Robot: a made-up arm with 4 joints. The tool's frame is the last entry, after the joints. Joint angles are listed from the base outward. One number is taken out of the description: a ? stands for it. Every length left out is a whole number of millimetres.
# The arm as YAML. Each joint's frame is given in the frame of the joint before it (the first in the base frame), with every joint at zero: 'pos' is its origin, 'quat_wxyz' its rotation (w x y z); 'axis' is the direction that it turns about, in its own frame. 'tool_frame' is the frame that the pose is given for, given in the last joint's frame.
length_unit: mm
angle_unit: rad
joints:
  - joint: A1
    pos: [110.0, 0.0, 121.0]
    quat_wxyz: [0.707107, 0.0, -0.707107, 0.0]
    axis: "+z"
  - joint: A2
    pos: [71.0, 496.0, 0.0]
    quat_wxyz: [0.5, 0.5, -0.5, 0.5]
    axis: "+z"
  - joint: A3
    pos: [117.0, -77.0, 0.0]
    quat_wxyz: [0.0, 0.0, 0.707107, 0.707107]
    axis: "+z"
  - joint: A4
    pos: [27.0, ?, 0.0]
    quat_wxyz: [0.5, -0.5, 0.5, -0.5]
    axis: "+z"
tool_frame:
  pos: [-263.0, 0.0, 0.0]
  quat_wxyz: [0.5, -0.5, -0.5, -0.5]
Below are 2 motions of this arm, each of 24 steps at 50 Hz.
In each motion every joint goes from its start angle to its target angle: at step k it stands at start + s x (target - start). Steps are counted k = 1, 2, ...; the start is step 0. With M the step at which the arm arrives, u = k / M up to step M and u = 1 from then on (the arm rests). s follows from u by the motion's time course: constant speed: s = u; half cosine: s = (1 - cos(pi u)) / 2; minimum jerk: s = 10 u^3 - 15 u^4 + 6 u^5.
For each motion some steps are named. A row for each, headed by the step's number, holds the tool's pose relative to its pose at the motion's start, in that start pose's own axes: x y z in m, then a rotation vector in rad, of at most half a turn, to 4 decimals.
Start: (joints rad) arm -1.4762 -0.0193 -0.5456 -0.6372
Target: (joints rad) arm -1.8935 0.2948 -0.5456 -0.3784
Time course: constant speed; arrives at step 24
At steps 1, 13, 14, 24:
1: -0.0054 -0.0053 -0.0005 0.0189 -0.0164 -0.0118
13: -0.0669 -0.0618 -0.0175 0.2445 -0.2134 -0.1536
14: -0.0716 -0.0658 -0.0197 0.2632 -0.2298 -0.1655
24: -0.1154 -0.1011 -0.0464 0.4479 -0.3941 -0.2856

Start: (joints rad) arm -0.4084 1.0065 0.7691 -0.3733
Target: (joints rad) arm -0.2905 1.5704 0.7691 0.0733
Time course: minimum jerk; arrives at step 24
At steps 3, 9, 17, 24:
3: -0.0012 -0.0002 -0.0055 0.0127 -0.0073 -0.0011
9: -0.0127 0.0039 -0.0948 0.2198 -0.1252 -0.0101
17: 0.0108 0.0577 -0.2762 0.6830 -0.3830 0.0275
24: 0.0266 0.0814 -0.3163 0.8069 -0.4500 0.0506

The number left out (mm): 102.0
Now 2 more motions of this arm.
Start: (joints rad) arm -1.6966 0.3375 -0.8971 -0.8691
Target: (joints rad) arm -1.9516 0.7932 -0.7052 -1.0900
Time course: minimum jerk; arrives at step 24
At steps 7, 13, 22, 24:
7: -0.0289 -0.0127 0.0227 -0.0642 -0.0120 -0.0832
13: -0.1118 -0.0294 0.0784 -0.2348 -0.0209 -0.3258
22: -0.1872 -0.0202 0.1213 -0.3880 0.0061 -0.5742
24: -0.1881 -0.0199 0.1218 -0.3897 0.0067 -0.5773

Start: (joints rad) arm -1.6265 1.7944 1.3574 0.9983
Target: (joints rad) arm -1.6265 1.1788 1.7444 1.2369
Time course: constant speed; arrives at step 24
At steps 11, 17, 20, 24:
11: -0.0457 0.0683 0.0517 -0.1713 -0.1354 -0.1175
17: -0.0649 0.1109 0.0702 -0.2682 -0.2215 -0.1552
20: -0.0730 0.1329 0.0768 -0.3173 -0.2666 -0.1664
24: -0.0821 0.1624 0.0828 -0.3834 -0.3281 -0.1734

